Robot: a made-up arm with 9 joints. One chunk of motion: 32 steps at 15 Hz.
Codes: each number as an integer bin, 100 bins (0 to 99) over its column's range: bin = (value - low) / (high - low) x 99, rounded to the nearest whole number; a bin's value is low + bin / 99 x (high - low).
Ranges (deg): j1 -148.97..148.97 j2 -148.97..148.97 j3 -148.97..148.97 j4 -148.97..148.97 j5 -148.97..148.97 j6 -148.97..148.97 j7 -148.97..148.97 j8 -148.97..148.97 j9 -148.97..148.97
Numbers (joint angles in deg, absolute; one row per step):
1: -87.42 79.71 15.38 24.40 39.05 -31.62 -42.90 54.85 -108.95
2: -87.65 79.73 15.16 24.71 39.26 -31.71 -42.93 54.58 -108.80
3: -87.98 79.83 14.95 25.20 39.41 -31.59 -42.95 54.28 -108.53
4: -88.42 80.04 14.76 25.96 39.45 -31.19 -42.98 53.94 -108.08
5: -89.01 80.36 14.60 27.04 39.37 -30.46 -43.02 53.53 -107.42
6: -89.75 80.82 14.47 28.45 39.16 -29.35 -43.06 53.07 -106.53
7: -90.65 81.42 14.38 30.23 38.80 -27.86 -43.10 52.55 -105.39
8: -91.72 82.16 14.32 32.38 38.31 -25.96 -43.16 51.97 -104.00
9: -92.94 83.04 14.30 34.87 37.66 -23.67 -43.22 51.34 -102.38
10: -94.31 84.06 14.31 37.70 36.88 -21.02 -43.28 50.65 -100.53
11: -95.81 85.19 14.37 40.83 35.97 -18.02 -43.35 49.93 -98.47
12: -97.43 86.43 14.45 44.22 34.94 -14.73 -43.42 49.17 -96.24
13: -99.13 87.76 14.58 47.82 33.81 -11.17 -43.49 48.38 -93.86
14: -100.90 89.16 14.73 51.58 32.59 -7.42 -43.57 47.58 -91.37
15: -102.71 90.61 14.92 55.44 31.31 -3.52 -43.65 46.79 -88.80
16: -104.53 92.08 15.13 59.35 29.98 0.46 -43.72 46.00 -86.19
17: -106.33 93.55 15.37 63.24 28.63 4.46 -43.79 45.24 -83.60
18: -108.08 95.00 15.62 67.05 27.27 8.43 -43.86 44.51 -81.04
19: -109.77 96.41 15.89 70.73 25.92 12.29 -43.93 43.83 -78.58
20: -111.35 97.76 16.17 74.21 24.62 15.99 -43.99 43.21 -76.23
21: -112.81 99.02 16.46 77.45 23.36 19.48 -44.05 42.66 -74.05
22: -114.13 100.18 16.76 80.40 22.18 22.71 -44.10 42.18 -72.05
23: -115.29 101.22 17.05 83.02 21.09 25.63 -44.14 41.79 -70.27
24: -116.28 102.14 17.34 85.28 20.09 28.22 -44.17 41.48 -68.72
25: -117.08 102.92 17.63 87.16 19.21 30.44 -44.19 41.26 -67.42
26: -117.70 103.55 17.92 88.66 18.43 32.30 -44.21 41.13 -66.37
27: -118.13 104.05 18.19 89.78 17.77 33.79 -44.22 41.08 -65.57
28: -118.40 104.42 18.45 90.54 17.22 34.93 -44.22 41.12 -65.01
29: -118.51 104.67 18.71 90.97 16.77 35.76 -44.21 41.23 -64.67
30: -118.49 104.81 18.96 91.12 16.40 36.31 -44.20 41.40 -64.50
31: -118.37 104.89 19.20 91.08 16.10 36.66 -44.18 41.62 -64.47
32: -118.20 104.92 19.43 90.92 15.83 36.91 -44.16 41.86 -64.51
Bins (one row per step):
1: 20 76 55 58 62 39 35 68 13
2: 20 76 55 58 63 39 35 68 13
3: 20 76 54 58 63 39 35 68 13
4: 20 76 54 58 63 39 35 67 14
5: 20 76 54 58 63 39 35 67 14
6: 20 76 54 59 63 40 35 67 14
7: 19 77 54 60 62 40 35 67 14
8: 19 77 54 60 62 41 35 67 15
9: 19 77 54 61 62 42 35 67 15
10: 18 77 54 62 62 43 35 66 16
11: 18 78 54 63 61 44 35 66 17
12: 17 78 54 64 61 45 35 66 18
13: 17 79 54 65 61 46 35 66 18
14: 16 79 54 67 60 47 35 65 19
15: 15 80 54 68 60 48 35 65 20
16: 15 80 55 69 59 50 35 65 21
17: 14 81 55 71 59 51 35 65 22
18: 14 81 55 72 59 52 35 64 23
19: 13 82 55 73 58 54 35 64 23
20: 13 82 55 74 58 55 35 64 24
21: 12 82 55 75 57 56 35 64 25
22: 12 83 55 76 57 57 35 64 26
23: 11 83 55 77 57 58 35 63 26
24: 11 83 55 78 56 59 35 63 27
25: 11 84 55 78 56 60 35 63 27
26: 10 84 55 79 56 60 35 63 27
27: 10 84 56 79 55 61 35 63 28
28: 10 84 56 80 55 61 35 63 28
29: 10 84 56 80 55 61 35 63 28
30: 10 84 56 80 55 62 35 63 28
31: 10 84 56 80 55 62 35 63 28
32: 10 84 56 80 55 62 35 63 28

